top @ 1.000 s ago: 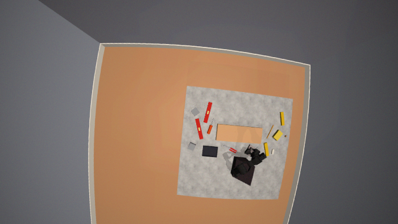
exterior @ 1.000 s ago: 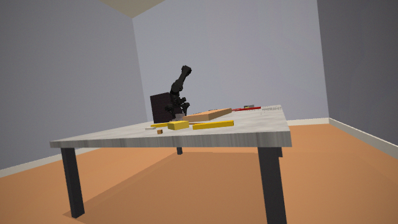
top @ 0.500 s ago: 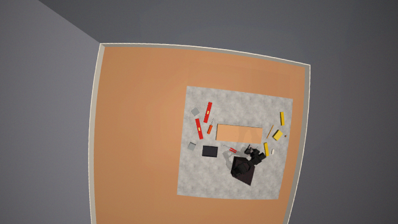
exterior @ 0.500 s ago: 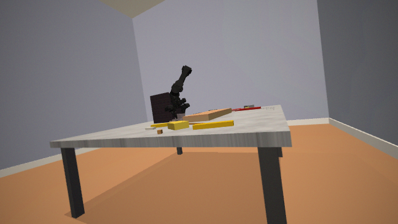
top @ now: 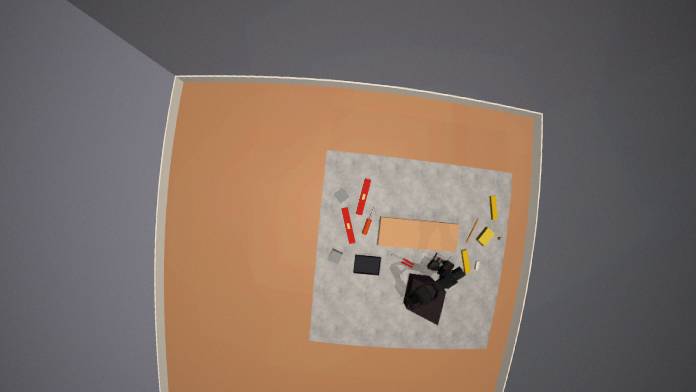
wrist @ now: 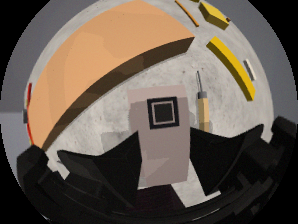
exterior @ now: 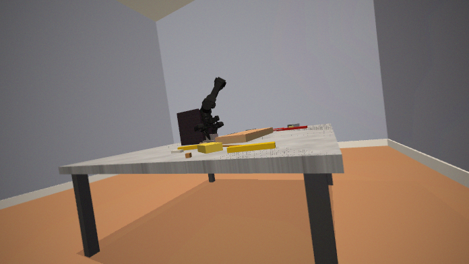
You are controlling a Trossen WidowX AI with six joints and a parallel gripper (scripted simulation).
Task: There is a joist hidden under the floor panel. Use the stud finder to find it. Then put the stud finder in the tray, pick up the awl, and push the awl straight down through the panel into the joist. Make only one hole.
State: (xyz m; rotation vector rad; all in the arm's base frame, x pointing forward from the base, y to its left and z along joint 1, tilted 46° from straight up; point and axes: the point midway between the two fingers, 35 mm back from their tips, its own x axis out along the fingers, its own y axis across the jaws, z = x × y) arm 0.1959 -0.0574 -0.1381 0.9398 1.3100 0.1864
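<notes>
The awl is 7 cm to the right of my gripper tip and 2 cm below it. From my gripper tip the other things lie so: square indicator window: 3 cm above, 2 cm ahead, 1 cm to the right; then thin stick: 23 cm ahead, 22 cm to the right, 2 cm below; then stud finder: 2 cm above, 1 cm ahead.
</notes>
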